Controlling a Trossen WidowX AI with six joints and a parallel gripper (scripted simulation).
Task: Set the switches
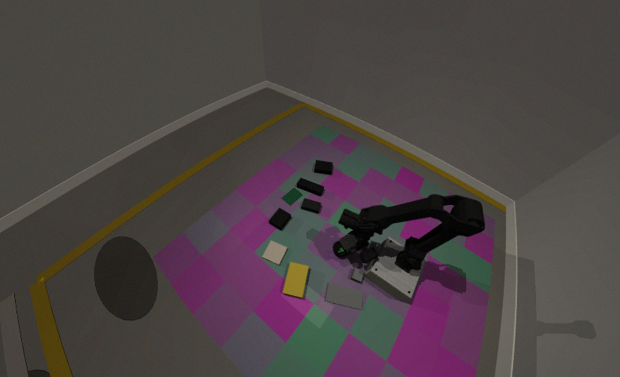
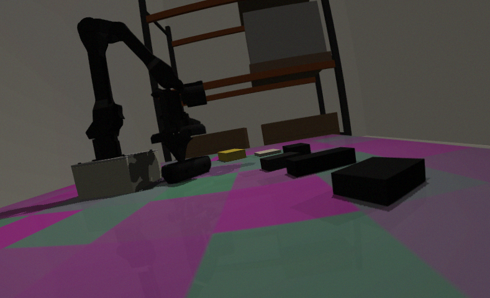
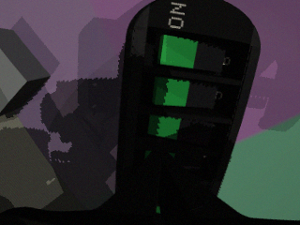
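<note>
My gripper tip is 9 cm to the right of the small grey piece, 8 cm past it and 3 cm above it. Round my gripper tip: yellow block 26 cm to the left, 10 cm ahead, 2 cm below; grey plate 19 cm to the left, 8 cm behind, 4 cm below; cream plate 25 cm ahead, 23 cm to the left, 3 cm below.
</note>
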